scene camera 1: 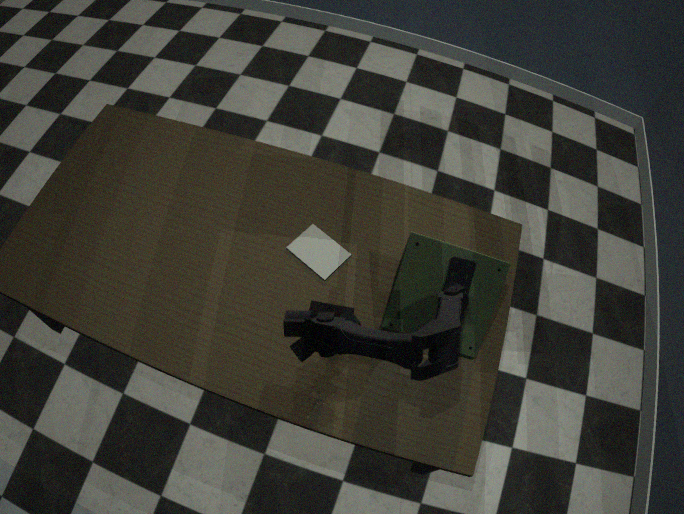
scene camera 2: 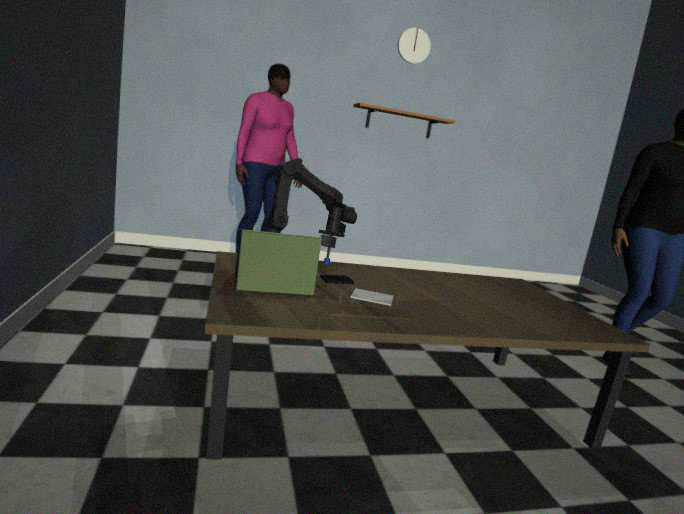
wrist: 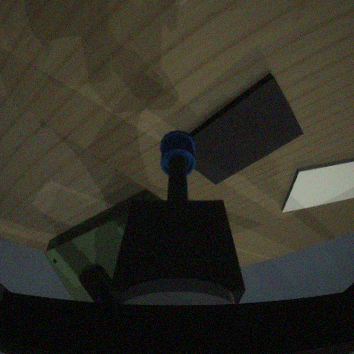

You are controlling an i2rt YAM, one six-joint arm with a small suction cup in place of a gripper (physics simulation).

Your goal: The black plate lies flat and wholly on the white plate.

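Frame: origin at the arm's base, x ahead, y left, z up, level; millimetres.
Seen in the pictures: hand at its tool point: (scene camera 2: pixel 326 264) (wrist: pixel 177 146); arm's base at its link origin: (scene camera 1: pixel 454 293) (scene camera 2: pixel 271 249).
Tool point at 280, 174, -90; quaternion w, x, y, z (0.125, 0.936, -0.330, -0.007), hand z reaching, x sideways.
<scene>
Offsets run from my tool point to a thing's top centre, as dx, dy, dz. Level surfaces: height alone.
The black plate {+36, -70, -41} (scene camera 2: pixel 337 279) (wrist: pixel 247 130) lies flat on the wooden table {dz -50} (scene camera 1: pixel 165 221) (scene camera 2: pixel 470 309). In scene camera 1 the arm hides most or all of it. The white plate {+125, -274, -45} (scene camera 1: pixel 319 251) (scene camera 2: pixel 372 297) (wrist: pixel 322 187) lies flat beside it, apart from it, with a strip of table between them. My gripper, a blue suction cup (scene camera 2: pixel 326 261) (wrist: pixel 178 150), is open and holds nothing. It hangs a little above the black plate's level, near the plate's end away from the white plate, with a gap below it. In scene camera 1 the cup is hidden under the arm.
A green block or board (scene camera 1: pixel 425 259) (scene camera 2: pixel 279 262) (wrist: pixel 95 245) stands on the table by the arm's base. In scene camera 2 a person in pink (scene camera 2: pixel 268 129) stands behind the table and another in black (scene camera 2: pixel 655 182) stands at the right.
</scene>
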